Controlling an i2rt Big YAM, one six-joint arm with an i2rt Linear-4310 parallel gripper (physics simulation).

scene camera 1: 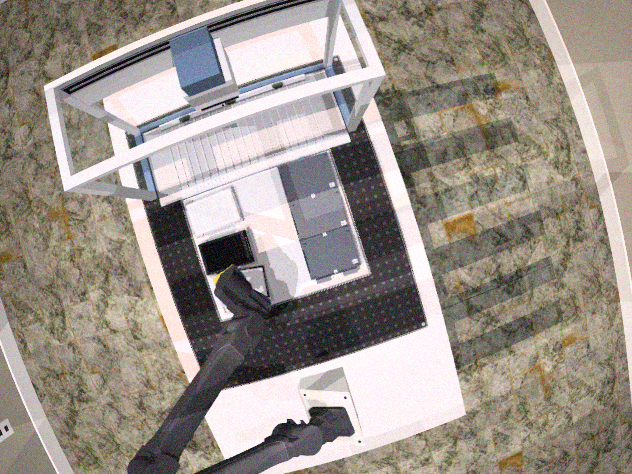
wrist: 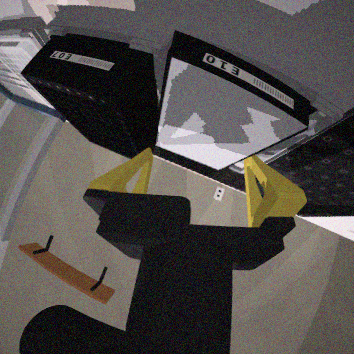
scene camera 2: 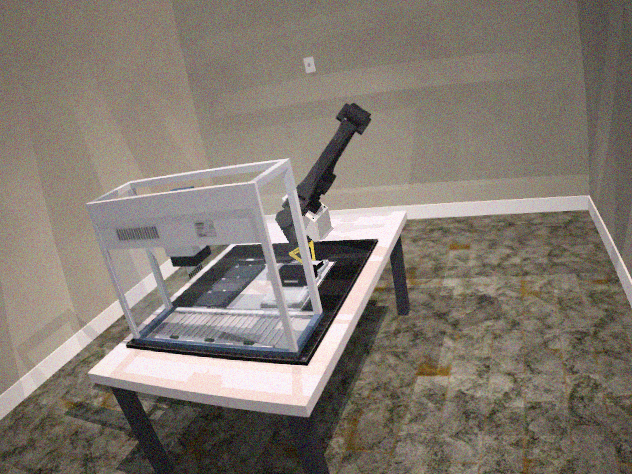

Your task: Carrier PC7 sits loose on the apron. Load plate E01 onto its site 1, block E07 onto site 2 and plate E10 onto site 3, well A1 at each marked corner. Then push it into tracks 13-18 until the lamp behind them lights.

Labels:
A grey carrier (scene camera 1: 316, 207) rests on a black perforated mat (wrist: 313, 166).

